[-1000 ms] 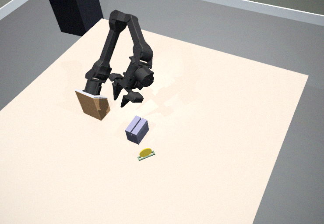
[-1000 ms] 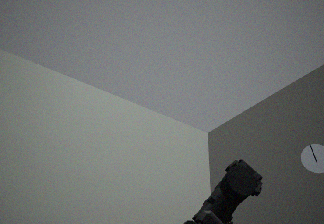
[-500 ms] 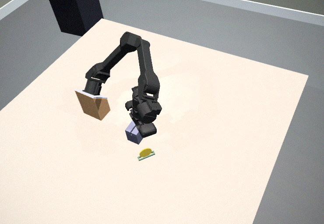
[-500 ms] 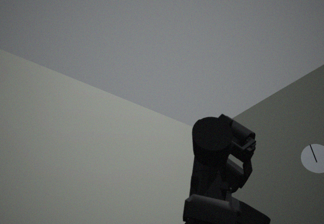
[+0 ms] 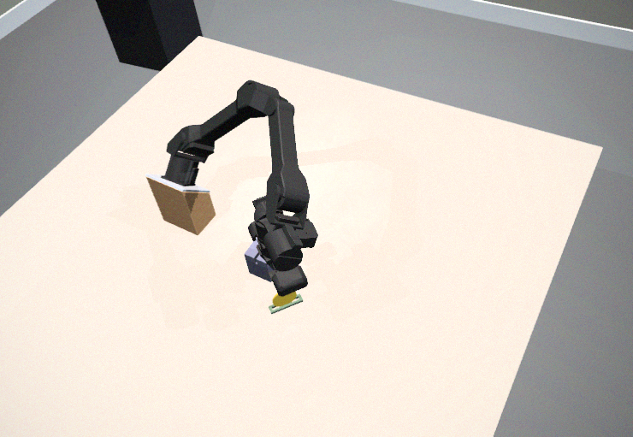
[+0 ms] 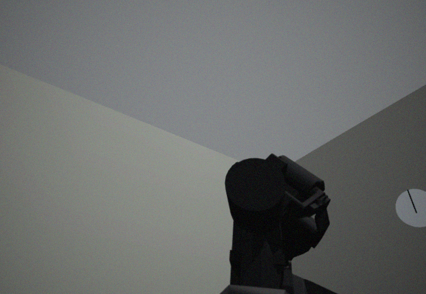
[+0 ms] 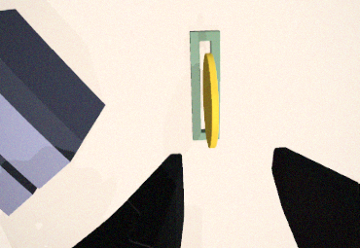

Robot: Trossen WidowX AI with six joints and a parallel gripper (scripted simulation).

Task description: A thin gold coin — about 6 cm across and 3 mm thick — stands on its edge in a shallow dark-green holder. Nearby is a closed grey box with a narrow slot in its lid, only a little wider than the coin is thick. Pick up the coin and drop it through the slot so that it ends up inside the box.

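Now: the gold coin 70 mm below my gripper tip.
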